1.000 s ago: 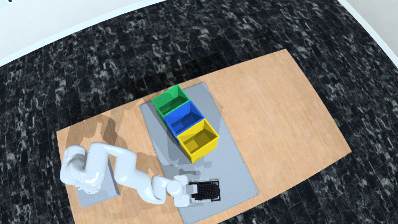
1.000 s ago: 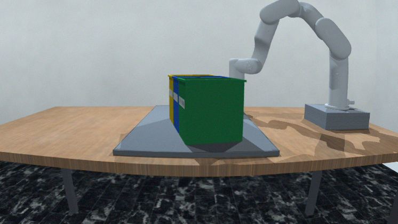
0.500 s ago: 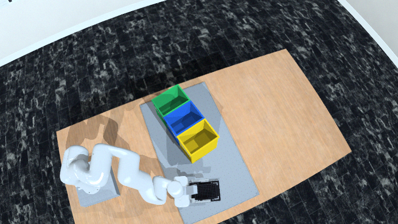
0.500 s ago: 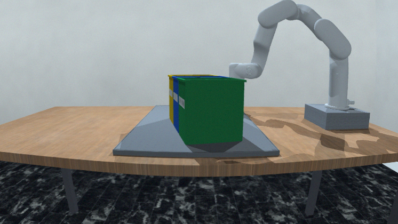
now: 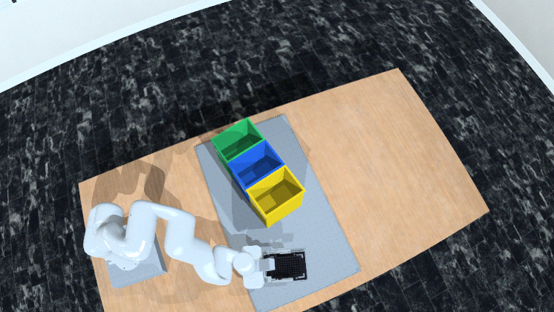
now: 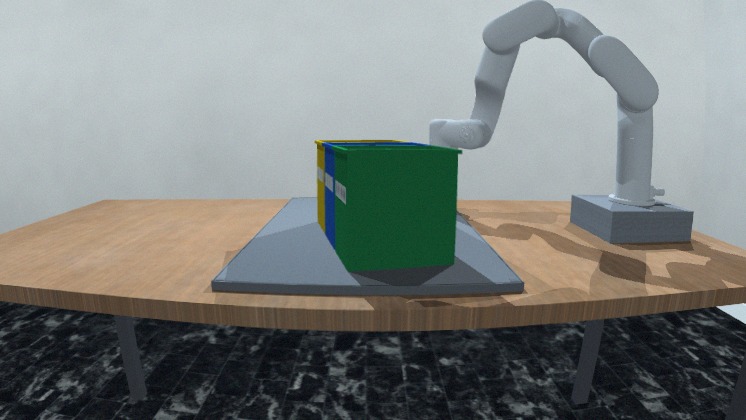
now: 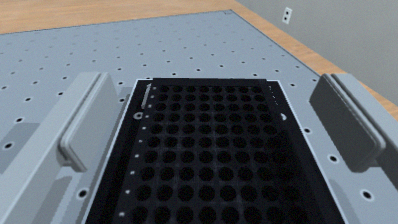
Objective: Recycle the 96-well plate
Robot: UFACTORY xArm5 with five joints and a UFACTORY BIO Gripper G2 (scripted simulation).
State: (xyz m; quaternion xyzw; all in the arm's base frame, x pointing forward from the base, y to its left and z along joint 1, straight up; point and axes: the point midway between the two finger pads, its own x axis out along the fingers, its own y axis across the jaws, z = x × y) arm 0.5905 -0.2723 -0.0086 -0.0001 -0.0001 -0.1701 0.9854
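The black 96-well plate lies 30 mm below my hand. The rest, counted from my hand: plate nest N1: 40 mm below; then yellow recycle bin: 260 mm to the left, 70 mm ahead, 40 mm above; then blue bin: 390 mm to the left, 50 mm ahead, 40 mm above.
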